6 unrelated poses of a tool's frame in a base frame.
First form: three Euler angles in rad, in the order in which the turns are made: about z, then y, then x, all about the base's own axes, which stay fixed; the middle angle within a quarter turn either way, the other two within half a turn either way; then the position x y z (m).
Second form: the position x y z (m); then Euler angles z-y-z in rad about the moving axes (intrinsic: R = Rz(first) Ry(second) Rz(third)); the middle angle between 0 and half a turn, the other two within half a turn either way. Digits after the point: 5 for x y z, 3 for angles.
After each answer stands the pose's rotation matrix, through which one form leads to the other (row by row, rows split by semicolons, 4 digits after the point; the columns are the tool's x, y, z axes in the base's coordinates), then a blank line. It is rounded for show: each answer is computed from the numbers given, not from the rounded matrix.
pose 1, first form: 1.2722 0.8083 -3.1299 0.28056 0.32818 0.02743
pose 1, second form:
0.28056 0.32818 0.02743 0.011 2.333 -1.853
0.2032 -0.6602 0.7231; -0.9582 -0.2861 0.0081; 0.2015 -0.6945 -0.6907

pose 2, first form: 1.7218 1.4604 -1.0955 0.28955 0.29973 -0.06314
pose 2, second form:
0.28955 0.29973 -0.06314 0.098 1.520 0.624
-0.0166 -0.1089 0.9939; 0.5853 0.8049 0.0980; -0.8106 0.5834 0.0504

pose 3, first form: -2.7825 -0.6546 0.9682 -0.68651 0.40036 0.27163
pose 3, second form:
-0.68651 0.40036 0.27163 -2.321 1.104 -0.815
-0.7427 0.2788 -0.6088; 0.2704 -0.7069 -0.6536; -0.6126 -0.6500 0.4496

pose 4, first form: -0.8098 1.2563 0.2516 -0.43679 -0.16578 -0.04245
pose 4, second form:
-0.43679 -0.16578 -0.04245 -0.081 1.267 -0.546
0.2133 0.2240 0.9510; -0.5381 0.8394 -0.0770; -0.8154 -0.4953 0.2996

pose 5, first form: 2.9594 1.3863 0.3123 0.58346 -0.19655 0.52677
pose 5, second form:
0.58346 -0.19655 0.52677 -0.057 1.395 -3.006
-0.1804 -0.0332 0.9830; -0.1246 -0.9906 -0.0564; 0.9757 -0.1327 0.1746

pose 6, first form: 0.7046 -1.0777 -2.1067 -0.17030 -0.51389 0.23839
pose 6, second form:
-0.17030 -0.51389 0.23839 2.709 1.815 -0.384
0.3606 -0.3066 -0.8809; 0.2463 -0.8796 0.4070; -0.8996 -0.3637 -0.2417

